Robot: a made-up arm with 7 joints. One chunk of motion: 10 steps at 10 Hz.
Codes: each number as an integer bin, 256 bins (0 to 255) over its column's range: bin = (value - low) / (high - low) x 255, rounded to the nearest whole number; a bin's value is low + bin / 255 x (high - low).
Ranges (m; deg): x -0.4..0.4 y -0.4..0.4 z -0.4..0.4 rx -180..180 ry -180..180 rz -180..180
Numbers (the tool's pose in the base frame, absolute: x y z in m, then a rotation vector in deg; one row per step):
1: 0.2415 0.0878 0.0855 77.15 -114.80 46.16
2: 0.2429 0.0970 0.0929 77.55 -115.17 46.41
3: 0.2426 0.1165 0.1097 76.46 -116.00 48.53
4: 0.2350 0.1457 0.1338 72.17 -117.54 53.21
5: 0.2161 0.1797 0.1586 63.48 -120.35 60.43
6: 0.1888 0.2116 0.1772 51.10 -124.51 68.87
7: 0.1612 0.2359 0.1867 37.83 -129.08 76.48
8: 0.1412 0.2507 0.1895 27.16 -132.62 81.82
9: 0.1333 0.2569 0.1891 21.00 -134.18 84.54
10: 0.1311 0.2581 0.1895 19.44 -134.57 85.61
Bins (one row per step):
1: 204 155 155 182 46 160
2: 205 158 157 182 46 160
3: 205 165 162 182 45 162
4: 202 174 170 179 44 165
5: 196 185 178 172 42 170
6: 188 195 184 164 39 176
7: 179 203 187 154 36 182
8: 173 207 188 147 34 185
9: 170 209 188 142 32 187
10: 169 210 188 141 32 188

